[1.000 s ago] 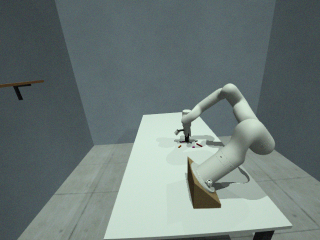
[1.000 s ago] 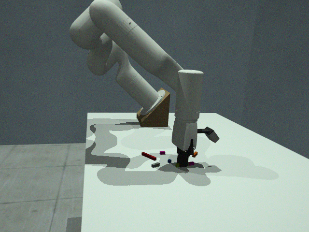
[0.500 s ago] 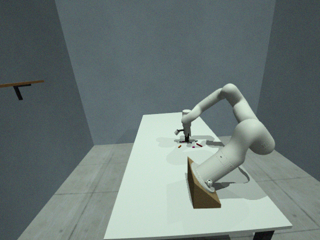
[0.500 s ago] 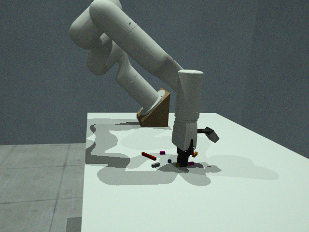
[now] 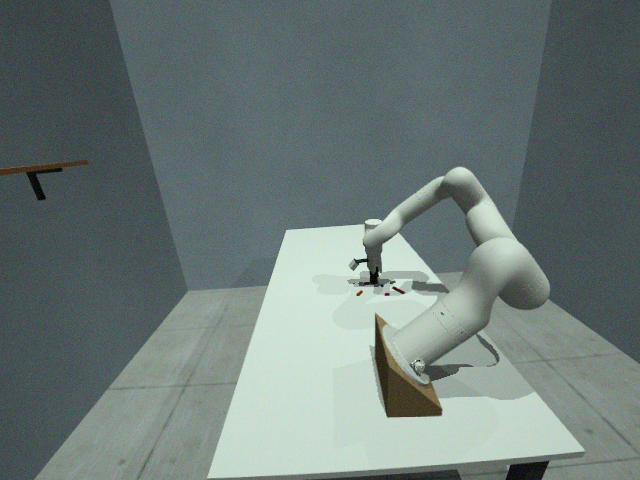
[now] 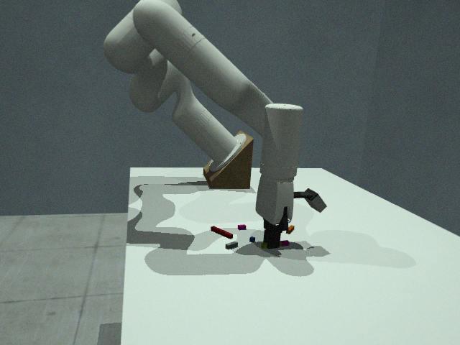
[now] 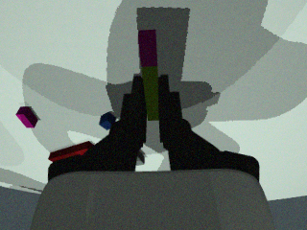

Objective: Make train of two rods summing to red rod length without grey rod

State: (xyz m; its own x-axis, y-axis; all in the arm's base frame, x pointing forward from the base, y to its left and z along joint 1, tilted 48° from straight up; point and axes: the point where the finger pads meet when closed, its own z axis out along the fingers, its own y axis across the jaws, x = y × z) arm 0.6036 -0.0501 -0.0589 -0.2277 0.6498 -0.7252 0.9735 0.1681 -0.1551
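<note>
Right now my hand is 20 mm above the lime rod. Also, from my hand: grey rod 100 mm to the right, 20 mm below; then orange rod 100 mm behind, 80 mm to the left, 20 mm below; then blue rod 40 mm to the right, 30 mm behind, 20 mm below.
</note>
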